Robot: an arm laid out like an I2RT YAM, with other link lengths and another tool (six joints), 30 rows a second.
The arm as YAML. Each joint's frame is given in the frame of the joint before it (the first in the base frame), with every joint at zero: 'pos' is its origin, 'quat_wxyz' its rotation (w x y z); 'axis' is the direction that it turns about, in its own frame. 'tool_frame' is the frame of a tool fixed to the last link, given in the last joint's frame.
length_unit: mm
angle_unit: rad
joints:
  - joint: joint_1
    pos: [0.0, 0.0, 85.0]
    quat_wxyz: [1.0, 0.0, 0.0, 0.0]
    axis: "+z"
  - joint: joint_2
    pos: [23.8, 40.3, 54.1]
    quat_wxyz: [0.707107, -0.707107, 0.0, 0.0]
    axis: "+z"
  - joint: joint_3
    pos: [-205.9, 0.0, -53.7]
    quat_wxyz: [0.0, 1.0, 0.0, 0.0]
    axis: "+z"
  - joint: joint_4
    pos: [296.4, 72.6, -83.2]
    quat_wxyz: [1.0, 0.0, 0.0, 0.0]
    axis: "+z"
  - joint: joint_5
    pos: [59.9, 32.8, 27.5]
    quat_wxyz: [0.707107, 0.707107, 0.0, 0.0]
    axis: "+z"
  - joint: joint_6
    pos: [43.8, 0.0, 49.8]
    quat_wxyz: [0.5, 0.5, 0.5, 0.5]
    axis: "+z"
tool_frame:
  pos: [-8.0, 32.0, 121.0]
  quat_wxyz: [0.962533, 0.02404, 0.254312, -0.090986]
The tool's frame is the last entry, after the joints.
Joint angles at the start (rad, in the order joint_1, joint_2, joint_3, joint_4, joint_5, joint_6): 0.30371, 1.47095, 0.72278, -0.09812, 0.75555, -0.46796
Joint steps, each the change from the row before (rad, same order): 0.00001, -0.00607, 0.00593, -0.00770, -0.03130, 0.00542; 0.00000, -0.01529, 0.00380, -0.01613, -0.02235, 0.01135; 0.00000, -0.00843, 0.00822, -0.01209, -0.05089, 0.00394; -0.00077, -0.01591, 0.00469, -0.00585, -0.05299, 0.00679; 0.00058, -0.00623, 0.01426, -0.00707, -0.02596, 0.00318; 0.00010, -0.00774, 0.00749, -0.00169, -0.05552, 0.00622; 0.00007, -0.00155, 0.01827, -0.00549, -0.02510, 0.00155; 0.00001, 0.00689, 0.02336, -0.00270, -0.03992, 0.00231; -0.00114, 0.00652, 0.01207, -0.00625, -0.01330, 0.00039; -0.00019, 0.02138, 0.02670, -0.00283, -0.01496, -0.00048
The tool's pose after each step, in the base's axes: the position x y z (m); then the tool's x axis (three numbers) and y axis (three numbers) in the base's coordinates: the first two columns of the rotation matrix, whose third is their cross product. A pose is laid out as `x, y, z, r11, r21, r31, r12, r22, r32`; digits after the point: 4 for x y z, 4 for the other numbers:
0.3581, 0.0366, 0.0326, -0.0942, -0.2294, 0.9688, -0.6856, -0.6906, -0.2302
0.3590, 0.0399, 0.0355, -0.0953, -0.2539, 0.9625, -0.6790, -0.6905, -0.2493
0.3620, 0.0476, 0.0361, -0.0815, -0.2951, 0.9520, -0.6582, -0.7013, -0.2738
0.3654, 0.0558, 0.0386, -0.0765, -0.3414, 0.9368, -0.6348, -0.7078, -0.3097
0.3694, 0.0610, 0.0435, -0.0784, -0.3653, 0.9276, -0.6205, -0.7104, -0.3322
0.3730, 0.0704, 0.0452, -0.0675, -0.4106, 0.9093, -0.5945, -0.7154, -0.3672
0.3777, 0.0756, 0.0507, -0.0684, -0.4319, 0.8993, -0.5791, -0.7168, -0.3883
0.3836, 0.0836, 0.0549, -0.0610, -0.4626, 0.8845, -0.5574, -0.7193, -0.4147
0.3856, 0.0858, 0.0559, -0.0543, -0.4709, 0.8805, -0.5529, -0.7201, -0.4192
0.3908, 0.0896, 0.0575, -0.0484, -0.4805, 0.8757, -0.5454, -0.7218, -0.4261

